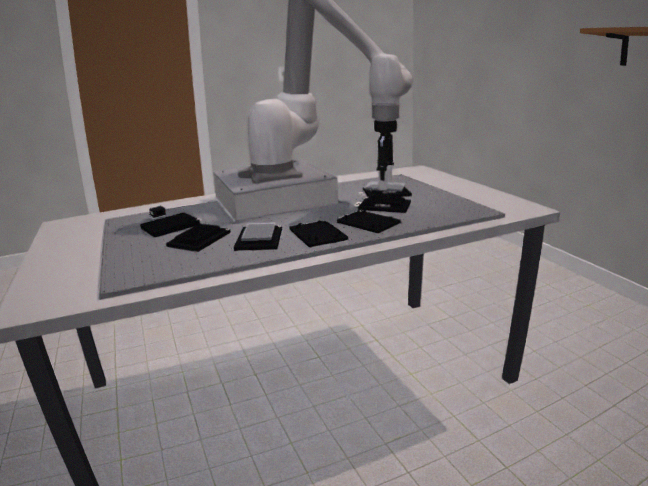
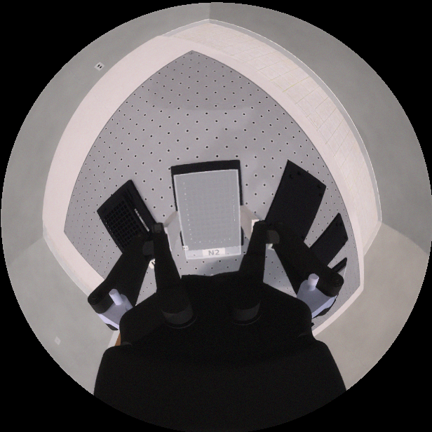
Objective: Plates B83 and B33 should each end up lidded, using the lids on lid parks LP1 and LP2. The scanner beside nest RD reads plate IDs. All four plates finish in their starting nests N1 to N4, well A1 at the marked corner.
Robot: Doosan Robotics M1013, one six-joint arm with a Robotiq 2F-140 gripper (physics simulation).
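Seen in the pictures: gripper, fingertip midpoint: [image 1: 385, 186]; arm's base, link origin: [image 1: 272, 175].
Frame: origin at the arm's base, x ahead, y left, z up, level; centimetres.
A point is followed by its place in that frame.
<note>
My gripper [image 1: 385, 183] {y 33.3, x 25.9, z -2.1 cm} [image 2: 209, 217] is shut on a clear lid [image 1: 398, 186] {y 36.7, x 29.1, z -1.7 cm} [image 2: 210, 205], its fingers on the long sides. The lid is roughly level, above nest N2 [image 1: 384, 205] {y 31.2, x 29.7, z -7.6 cm} [image 2: 206, 166]. Wells of a plate show faintly through the lid; the plate's ID cannot be read. Beside N2, a dark plate [image 2: 121, 217] sits in the neighbouring nest. Lid park LP1 [image 1: 369, 221] {y 20.5, x 41.1, z -8.2 cm} [image 2: 295, 200] holds no lid, and neither does lid park LP2 [image 1: 318, 233] {y 2.7, x 44.7, z -8.2 cm} [image 2: 330, 239]. A pale lidded-looking plate [image 1: 259, 231] {y -13.8, x 40.9, z -6.4 cm} sits on a black nest near the front middle.
Two more black nests [image 1: 198, 236] {y -31.1, x 36.5, z -6.7 cm} [image 1: 170, 223] {y -39.0, x 17.9, z -7.4 cm} stand at the left of the grey perforated board [image 1: 141, 269] {y -47.6, x 48.5, z -9.2 cm}. The small black scanner [image 1: 157, 211] {y -43.1, x 5.5, z -6.3 cm} is behind the leftmost one. The robot's base box [image 1: 285, 197] {y 0.4, x 16.4, z -4.4 cm} stands at the back of the board.
</note>
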